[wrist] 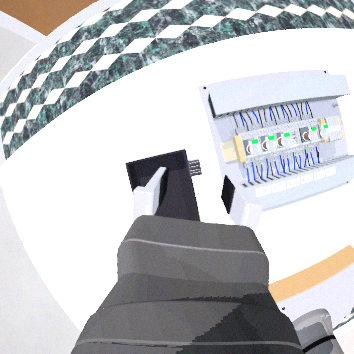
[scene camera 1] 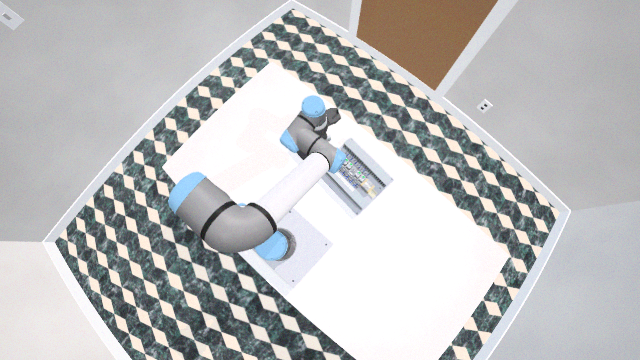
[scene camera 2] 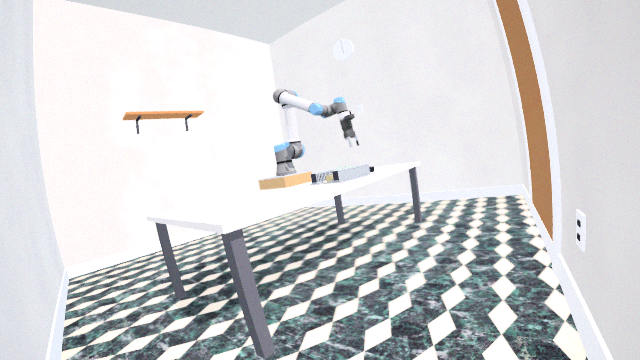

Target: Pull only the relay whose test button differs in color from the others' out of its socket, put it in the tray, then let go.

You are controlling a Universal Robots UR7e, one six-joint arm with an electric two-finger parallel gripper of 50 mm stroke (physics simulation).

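Frame: origin at the arm's base, x right, y back, z down, level; centimetres.
Seen in the pictures: gripper, fingertip midpoint: (wrist: pixel 194 182) (scene camera 1: pixel 326 135) (scene camera 2: pixel 355 146); arm's base at its link origin: (wrist: pixel 304 326) (scene camera 2: pixel 286 174).
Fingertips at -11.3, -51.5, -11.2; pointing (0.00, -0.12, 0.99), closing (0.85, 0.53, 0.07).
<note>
Pixels of each thing's middle, then the offset from my fingertips to it, as dx, dy, dz. "*": a spot on its surface instead. Level surfaces: height alone.
- leftmost relay at the middle of its body: (wrist: pixel 251 146) +9.8, +0.6, +14.0
- small dark ribbed block at the middle of its body: (wrist: pixel 194 166) -0.6, +0.0, +16.6
- black tray at a spot on its surface: (wrist: pixel 179 202) * -6.3, +5.2, +18.4
- white table at its surface level: dz +18.7
Several relays with green test buttons, among them the leftmost relay (wrist: pixel 252 146), stand in a row in the wrist view, with one socket gap (wrist: pixel 295 136) between them. A small dark ribbed block (wrist: pixel 194 167) lies on the table close beside the black tray (wrist: pixel 179 202). It looks like a relay on its side; no button colour shows on it. The tray, left of the panel, is partly hidden by my left finger. My gripper (wrist: pixel 194 182) (scene camera 2: pixel 354 143) is open and empty, high above the table, with its fingers around the tray's right side and the block in the wrist view.
The grey panel (scene camera 1: pixel 345 196) (scene camera 2: pixel 355 173) (wrist: pixel 275 95) has raised cable ducts and blue and black wires around the relay row. An orange-sided base block (scene camera 2: pixel 285 181) (wrist: pixel 312 275) stands under the arm. The white table (scene camera 1: pixel 425 250) (scene camera 2: pixel 240 207) carries them.
</note>
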